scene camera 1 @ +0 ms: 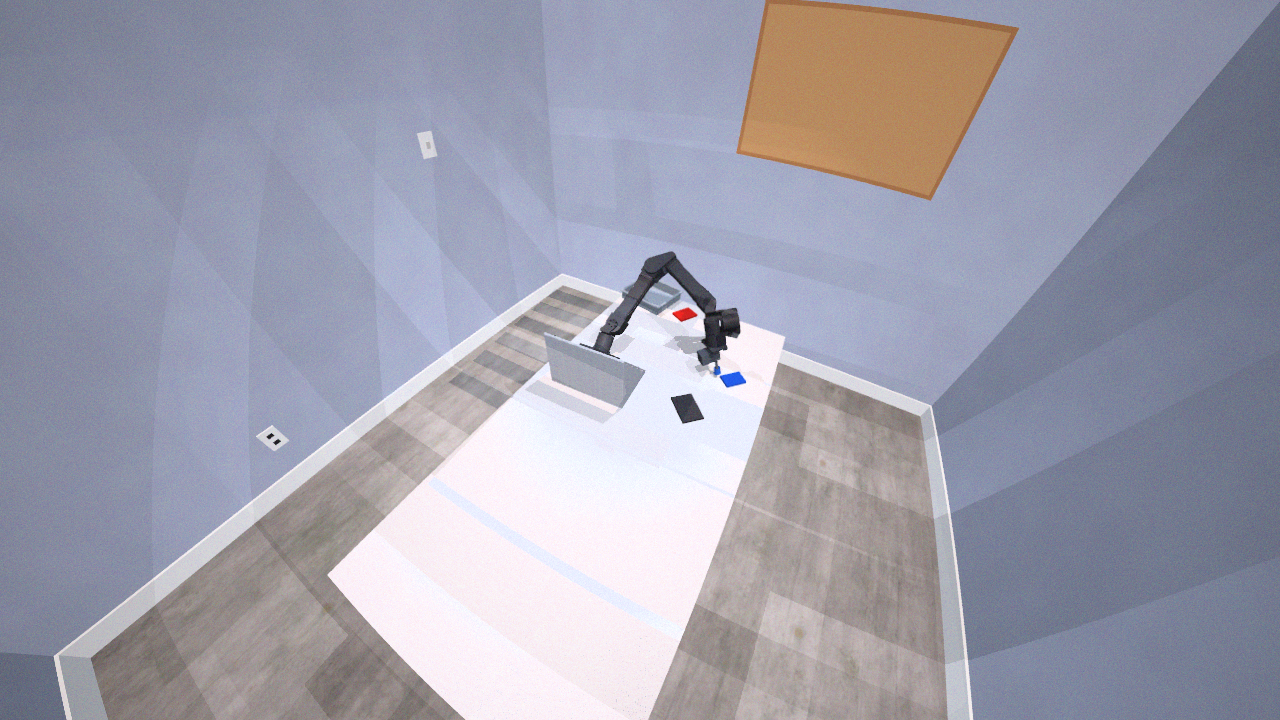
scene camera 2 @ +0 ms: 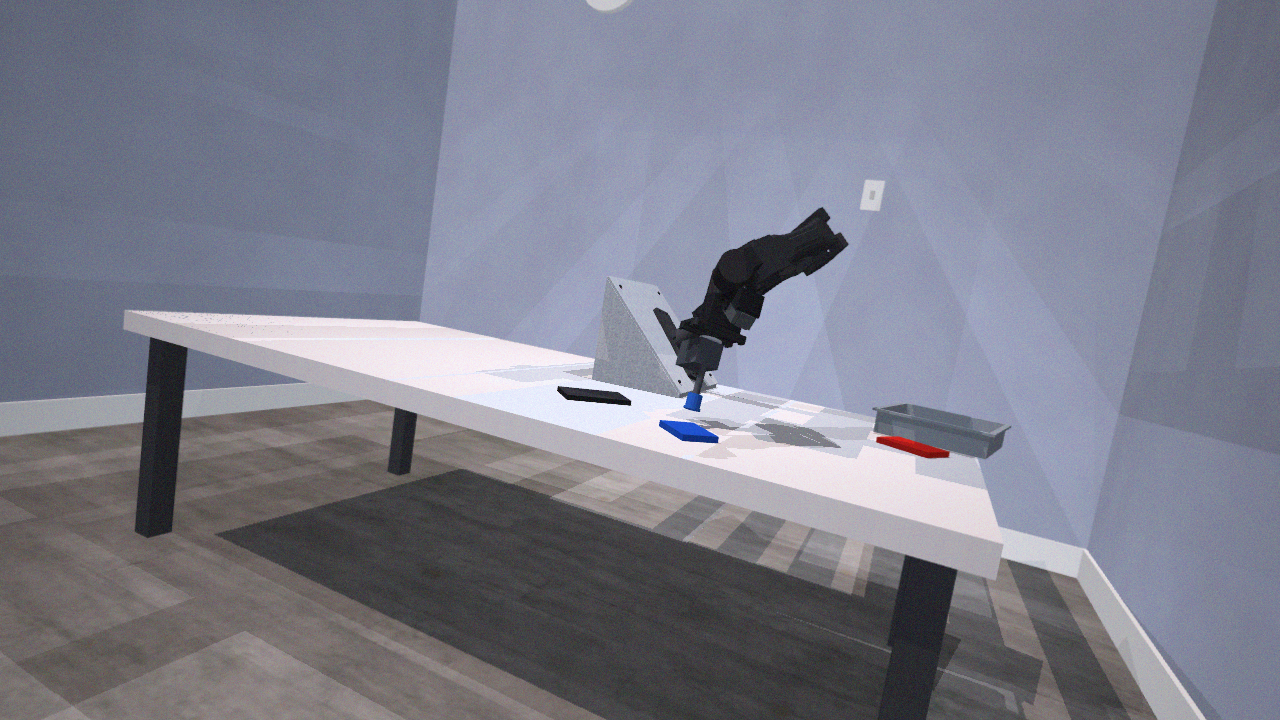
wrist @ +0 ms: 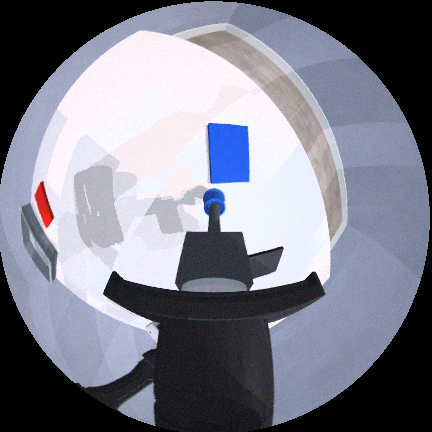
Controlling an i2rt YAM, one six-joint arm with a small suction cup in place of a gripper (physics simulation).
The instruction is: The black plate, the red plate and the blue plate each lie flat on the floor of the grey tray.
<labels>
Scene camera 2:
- my suction cup: 693, 402
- blue plate: 685, 431, on the table
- red plate: 900, 443, on the table
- black plate: 569, 393, on the table
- grey tray: 971, 436, on the table
</labels>
